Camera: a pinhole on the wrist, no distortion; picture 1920 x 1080 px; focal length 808.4 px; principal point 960.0 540.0 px. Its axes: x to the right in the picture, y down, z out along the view. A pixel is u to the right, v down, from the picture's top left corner.
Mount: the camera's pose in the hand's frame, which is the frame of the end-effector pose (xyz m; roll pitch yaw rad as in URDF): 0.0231 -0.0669 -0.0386 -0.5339 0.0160 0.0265
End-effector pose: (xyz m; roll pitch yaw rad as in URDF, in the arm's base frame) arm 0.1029 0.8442 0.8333 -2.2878 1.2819 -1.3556
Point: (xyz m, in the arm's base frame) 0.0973 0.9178 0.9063
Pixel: 184 865
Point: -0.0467 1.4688 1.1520
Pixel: 233 872
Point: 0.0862 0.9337 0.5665
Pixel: 1718 830
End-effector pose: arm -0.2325 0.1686 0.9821 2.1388 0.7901 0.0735
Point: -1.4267 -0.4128 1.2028
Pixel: outside the picture
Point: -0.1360 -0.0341 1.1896
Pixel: outside the picture
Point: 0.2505 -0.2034 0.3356
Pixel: outside the picture
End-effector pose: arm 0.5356 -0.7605 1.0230 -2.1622 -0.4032 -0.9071
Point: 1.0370 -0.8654 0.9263
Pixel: 1515 229
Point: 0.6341 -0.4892 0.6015
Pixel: 389 485
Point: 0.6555 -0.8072 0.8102
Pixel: 954 752
